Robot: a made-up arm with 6 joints. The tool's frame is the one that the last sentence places.
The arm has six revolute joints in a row. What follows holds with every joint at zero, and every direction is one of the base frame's. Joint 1 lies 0.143 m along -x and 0.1 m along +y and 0.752 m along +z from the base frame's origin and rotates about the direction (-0.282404, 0.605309, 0.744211), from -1.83 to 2.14 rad. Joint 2 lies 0.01 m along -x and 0.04 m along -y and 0.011 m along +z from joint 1 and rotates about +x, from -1.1 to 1.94 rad. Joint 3 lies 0.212 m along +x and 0.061 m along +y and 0.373 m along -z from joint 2 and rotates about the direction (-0.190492, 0.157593, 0.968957), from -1.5 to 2.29 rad. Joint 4 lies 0.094 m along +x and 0.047 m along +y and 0.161 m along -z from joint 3 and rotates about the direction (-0.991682, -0.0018, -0.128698), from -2.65 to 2.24 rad. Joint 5 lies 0.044 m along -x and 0.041 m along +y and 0.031 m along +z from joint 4 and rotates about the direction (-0.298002, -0.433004, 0.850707), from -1.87 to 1.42 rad. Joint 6 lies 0.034 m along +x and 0.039 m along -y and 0.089 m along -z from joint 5 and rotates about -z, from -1.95 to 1.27 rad. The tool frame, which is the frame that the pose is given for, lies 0.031 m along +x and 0.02 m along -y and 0.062 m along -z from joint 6; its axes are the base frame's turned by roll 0.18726, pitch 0.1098 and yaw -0.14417 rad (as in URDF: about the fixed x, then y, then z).
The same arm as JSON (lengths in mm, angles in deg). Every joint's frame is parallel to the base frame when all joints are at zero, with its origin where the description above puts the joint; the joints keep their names.
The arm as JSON. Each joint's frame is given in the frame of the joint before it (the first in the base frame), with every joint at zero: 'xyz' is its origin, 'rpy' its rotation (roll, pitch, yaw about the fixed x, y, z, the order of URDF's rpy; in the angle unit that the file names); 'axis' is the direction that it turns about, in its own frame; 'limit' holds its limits. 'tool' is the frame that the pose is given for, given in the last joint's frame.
{
  "units": {
    "length": "mm",
    "angle": "deg"
  },
  "joints": [
    {
      "name": "joint 1",
      "type": "revolute",
      "origin": {
        "xyz": [
          -143.0,
          100.0,
          752.0
        ],
        "rpy": [
          0.0,
          0.0,
          0.0
        ]
      },
      "axis": [
        -0.282404,
        0.605309,
        0.744211
      ],
      "limit": {
        "lower": -104.85,
        "upper": 122.61
      }
    },
    {
      "name": "joint 2",
      "type": "revolute",
      "origin": {
        "xyz": [
          -10.0,
          -40.0,
          11.0
        ],
        "rpy": [
          0.0,
          0.0,
          0.0
        ]
      },
      "axis": [
        1.0,
        0.0,
        0.0
      ],
      "limit": {
        "lower": -63.03,
        "upper": 111.15
      }
    },
    {
      "name": "joint 3",
      "type": "revolute",
      "origin": {
        "xyz": [
          212.0,
          61.0,
          -373.0
        ],
        "rpy": [
          0.0,
          0.0,
          0.0
        ]
      },
      "axis": [
        -0.190492,
        0.157593,
        0.968957
      ],
      "limit": {
        "lower": -85.94,
        "upper": 131.21
      }
    },
    {
      "name": "joint 4",
      "type": "revolute",
      "origin": {
        "xyz": [
          94.0,
          47.0,
          -161.0
        ],
        "rpy": [
          0.0,
          0.0,
          0.0
        ]
      },
      "axis": [
        -0.991682,
        -0.0018,
        -0.128698
      ],
      "limit": {
        "lower": -151.83,
        "upper": 128.34
      }
    },
    {
      "name": "joint 5",
      "type": "revolute",
      "origin": {
        "xyz": [
          -44.0,
          41.0,
          31.0
        ],
        "rpy": [
          0.0,
          0.0,
          0.0
        ]
      },
      "axis": [
        -0.298002,
        -0.433004,
        0.850707
      ],
      "limit": {
        "lower": -107.14,
        "upper": 81.36
      }
    },
    {
      "name": "joint 6",
      "type": "revolute",
      "origin": {
        "xyz": [
          34.0,
          -39.0,
          -89.0
        ],
        "rpy": [
          0.0,
          0.0,
          0.0
        ]
      },
      "axis": [
        0.0,
        0.0,
        -1.0
      ],
      "limit": {
        "lower": -111.73,
        "upper": 72.77
      }
    }
  ],
  "tool": {
    "origin": {
      "xyz": [
        31.0,
        -20.0,
        -62.0
      ],
      "rpy": [
        10.73,
        6.29,
        -8.26
      ]
    }
  }
}

